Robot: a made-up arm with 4 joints. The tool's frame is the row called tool. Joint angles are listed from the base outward. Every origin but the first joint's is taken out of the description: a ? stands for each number. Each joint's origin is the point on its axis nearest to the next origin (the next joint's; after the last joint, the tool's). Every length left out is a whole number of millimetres.
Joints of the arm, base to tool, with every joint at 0 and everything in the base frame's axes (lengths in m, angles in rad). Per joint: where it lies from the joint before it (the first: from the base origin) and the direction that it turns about. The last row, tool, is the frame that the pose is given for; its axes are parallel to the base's.
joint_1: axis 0 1 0 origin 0 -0.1 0.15
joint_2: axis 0 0 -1 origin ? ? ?
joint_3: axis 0 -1 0 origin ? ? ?
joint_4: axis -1 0 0 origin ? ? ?
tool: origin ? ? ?
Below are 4 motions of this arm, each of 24 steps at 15 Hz.
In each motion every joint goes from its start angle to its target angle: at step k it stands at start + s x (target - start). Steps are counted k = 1, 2, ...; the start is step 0. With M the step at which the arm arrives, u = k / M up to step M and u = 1 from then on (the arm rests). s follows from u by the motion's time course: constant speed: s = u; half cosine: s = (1 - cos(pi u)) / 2; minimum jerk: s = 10 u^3 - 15 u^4 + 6 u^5.
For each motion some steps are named. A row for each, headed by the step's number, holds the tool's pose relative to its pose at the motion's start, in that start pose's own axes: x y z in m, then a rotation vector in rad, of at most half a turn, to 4 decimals.
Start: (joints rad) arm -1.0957 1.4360 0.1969 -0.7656
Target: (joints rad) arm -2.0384 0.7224 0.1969 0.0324
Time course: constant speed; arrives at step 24
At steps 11, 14, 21, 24:
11: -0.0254 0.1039 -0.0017 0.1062 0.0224 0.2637
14: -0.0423 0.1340 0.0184 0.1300 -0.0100 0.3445
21: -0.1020 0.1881 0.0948 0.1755 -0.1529 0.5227
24: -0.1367 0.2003 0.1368 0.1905 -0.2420 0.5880

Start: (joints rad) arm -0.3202 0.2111 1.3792 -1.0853
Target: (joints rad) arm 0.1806 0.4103 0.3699 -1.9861
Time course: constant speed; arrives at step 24
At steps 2, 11, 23, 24:
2: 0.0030 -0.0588 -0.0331 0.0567 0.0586 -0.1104
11: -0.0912 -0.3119 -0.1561 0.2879 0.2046 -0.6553
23: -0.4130 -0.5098 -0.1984 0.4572 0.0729 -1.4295
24: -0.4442 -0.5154 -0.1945 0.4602 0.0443 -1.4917

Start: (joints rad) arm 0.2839 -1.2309 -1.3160 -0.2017
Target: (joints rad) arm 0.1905 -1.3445 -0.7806 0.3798
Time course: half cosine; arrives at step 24
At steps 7, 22, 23, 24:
7: -0.0153 0.0197 0.0549 -0.1401 -0.1110 0.0063
22: -0.1326 0.1234 0.2241 -0.6991 -0.5585 -0.0692
23: -0.1351 0.1253 0.2260 -0.7080 -0.5658 -0.0718
24: -0.1359 0.1259 0.2267 -0.7109 -0.5682 -0.0727

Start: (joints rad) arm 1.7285 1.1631 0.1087 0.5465
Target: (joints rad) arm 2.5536 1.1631 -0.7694 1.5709
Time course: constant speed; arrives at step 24
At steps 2, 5, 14, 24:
2: 0.0107 0.0413 -0.0356 -0.1483 0.0810 0.0596
5: 0.0163 0.0959 -0.0982 -0.3705 0.1984 0.1553
14: -0.0440 0.1830 -0.3226 -1.0175 0.5296 0.4937
24: -0.2249 0.1190 -0.5339 -1.6415 0.8863 0.9857

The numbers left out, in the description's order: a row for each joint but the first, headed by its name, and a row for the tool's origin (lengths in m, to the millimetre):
joint_2: -0.06 0 0.03
joint_3: 0.06 0.03 0
joint_4: 0.49 0 0.05
tool: 0 -0.03 0.07

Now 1 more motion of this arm.
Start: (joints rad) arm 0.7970 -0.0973 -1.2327 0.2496
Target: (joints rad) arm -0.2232 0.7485 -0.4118 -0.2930
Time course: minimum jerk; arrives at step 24
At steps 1, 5, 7, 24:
1: -0.0002 -0.0004 0.0005 0.0009 -0.0011 -0.0006
5: -0.0187 -0.0376 0.0472 0.0843 -0.1100 -0.0504
7: -0.0553 -0.0898 0.1042 0.1986 -0.2630 -0.1118
24: -0.6321 -0.4525 0.0163 1.2529 -1.8603 -0.2829

